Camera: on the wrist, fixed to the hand. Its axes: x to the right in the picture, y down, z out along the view.
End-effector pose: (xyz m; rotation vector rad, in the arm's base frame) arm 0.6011 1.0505 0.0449 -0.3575 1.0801 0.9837
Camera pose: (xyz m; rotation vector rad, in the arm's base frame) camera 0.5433 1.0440 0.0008 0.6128 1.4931 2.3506
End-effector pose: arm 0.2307 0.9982 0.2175 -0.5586 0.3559 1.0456
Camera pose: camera 0.2122 0.9970 0.1469 -0.2560 1.0451 2.5221
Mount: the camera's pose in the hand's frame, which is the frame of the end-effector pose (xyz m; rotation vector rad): 0.0279 0.0345 -0.0580 0.0226 0.1789 1.6093
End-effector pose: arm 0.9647 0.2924 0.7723 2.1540 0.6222 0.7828
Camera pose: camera 0.9499 0.3173 0.8393 2.2923 -1.2632 1.7008
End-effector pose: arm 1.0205 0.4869 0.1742 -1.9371 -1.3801 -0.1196
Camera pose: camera 1.0804 0.4682 0.2115 -2.3444 0.5246 0.4679
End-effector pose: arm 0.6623 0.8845 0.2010 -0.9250 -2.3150 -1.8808
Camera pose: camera 0.6350 0.8478 0.2579 -1.6658 -0.7333 -1.0265
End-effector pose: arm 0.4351 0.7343 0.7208 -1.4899 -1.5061 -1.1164
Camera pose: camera 0.4633 0.6887 0.7704 -1.8017 0.0869 -0.1779
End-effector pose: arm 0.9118 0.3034 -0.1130 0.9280 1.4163 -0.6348
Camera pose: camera 0.9120 0.3744 -0.1301 1.7578 0.4246 0.6584
